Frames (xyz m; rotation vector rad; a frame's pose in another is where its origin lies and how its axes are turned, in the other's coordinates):
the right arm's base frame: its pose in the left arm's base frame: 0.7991 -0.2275 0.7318 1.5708 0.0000 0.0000
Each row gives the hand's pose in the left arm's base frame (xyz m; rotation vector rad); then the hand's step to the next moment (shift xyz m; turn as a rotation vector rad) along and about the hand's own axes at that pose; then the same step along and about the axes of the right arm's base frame.
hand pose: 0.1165 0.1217 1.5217 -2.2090 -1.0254 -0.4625
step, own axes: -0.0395 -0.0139 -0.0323 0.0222 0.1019 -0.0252
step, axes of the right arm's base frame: -0.0371 0.0074 0.0370 0.0918 -0.0113 0.0544
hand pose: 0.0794 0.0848 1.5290 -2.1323 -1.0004 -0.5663
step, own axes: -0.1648 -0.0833 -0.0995 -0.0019 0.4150 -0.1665
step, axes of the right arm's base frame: -0.1745 -0.0047 0.1164 0.3124 -0.0623 0.3138
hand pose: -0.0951 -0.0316 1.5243 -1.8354 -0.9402 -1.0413
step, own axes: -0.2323 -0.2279 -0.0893 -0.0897 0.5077 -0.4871
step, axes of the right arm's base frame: -0.3148 -0.1155 0.0378 0.2640 -0.0603 0.6555
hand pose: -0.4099 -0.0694 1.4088 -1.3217 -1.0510 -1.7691
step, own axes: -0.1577 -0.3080 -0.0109 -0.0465 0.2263 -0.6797
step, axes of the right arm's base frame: -0.2342 -0.2166 -0.1345 -0.0728 -0.1060 0.7063
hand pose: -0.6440 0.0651 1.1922 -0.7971 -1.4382 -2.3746
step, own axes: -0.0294 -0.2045 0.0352 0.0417 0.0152 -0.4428
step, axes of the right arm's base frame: -0.0620 -0.1547 -0.1271 -0.1694 -0.1253 0.3920
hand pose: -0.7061 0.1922 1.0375 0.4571 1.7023 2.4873
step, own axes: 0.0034 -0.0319 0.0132 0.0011 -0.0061 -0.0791
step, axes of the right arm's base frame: -0.0022 -0.0244 -0.0246 -0.0250 -0.0317 0.0683
